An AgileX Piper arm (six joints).
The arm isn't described. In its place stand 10 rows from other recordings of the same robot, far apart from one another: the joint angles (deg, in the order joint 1, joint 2, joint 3, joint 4, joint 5, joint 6), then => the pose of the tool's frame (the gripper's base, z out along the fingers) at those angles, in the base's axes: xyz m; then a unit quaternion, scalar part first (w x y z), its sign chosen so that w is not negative.
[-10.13 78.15 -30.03 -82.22 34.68 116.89] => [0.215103 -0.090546 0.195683 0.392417 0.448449 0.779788 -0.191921]
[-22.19 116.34 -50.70 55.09 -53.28 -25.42] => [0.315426 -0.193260 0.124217 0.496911 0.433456 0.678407 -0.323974]
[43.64 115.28 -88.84 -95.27 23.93 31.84] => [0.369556 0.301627 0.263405 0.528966 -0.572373 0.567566 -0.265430]
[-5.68 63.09 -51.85 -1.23 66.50 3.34] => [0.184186 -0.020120 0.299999 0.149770 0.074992 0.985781 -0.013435]
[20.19 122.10 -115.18 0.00 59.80 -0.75] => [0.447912 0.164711 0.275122 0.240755 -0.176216 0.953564 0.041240]
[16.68 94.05 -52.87 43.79 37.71 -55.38] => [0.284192 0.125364 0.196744 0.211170 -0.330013 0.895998 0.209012]
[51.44 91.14 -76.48 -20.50 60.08 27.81] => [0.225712 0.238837 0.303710 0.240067 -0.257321 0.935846 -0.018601]
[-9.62 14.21 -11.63 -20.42 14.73 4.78] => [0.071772 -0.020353 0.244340 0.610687 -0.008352 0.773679 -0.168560]
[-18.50 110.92 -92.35 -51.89 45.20 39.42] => [0.399994 -0.187411 0.281730 0.307339 0.232656 0.861049 -0.331674]
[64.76 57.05 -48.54 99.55 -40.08 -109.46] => [0.137260 0.155664 0.373586 0.647903 -0.254584 0.715502 0.058868]
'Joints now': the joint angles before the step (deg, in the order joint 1, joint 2, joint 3, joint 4, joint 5, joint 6). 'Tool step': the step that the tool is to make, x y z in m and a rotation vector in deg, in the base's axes. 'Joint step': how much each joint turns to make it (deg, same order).
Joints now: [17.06, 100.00, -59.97, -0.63, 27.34, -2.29]
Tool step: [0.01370, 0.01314, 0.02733, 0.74, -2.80, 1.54]
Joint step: [1.35, 0.06, -6.49, -0.01, 3.53, -0.25]
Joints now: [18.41, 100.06, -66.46, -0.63, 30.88, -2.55]
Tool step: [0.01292, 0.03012, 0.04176, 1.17, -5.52, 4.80]
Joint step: [3.64, 0.45, -9.51, -0.01, 3.47, -1.43]
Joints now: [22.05, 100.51, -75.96, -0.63, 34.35, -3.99]
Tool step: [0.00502, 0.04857, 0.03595, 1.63, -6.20, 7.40]
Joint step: [6.01, 2.35, -10.12, 0.01, 1.45, -1.82]
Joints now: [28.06, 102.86, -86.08, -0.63, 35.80, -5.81]
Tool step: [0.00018, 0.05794, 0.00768, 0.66, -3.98, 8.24]
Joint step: [6.62, 5.42, -8.67, 0.09, -0.50, -2.29]
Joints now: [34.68, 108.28, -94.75, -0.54, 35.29, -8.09]
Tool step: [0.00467, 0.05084, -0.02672, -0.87, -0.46, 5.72]
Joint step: [4.70, 8.13, -6.71, 0.09, -1.28, -1.47]
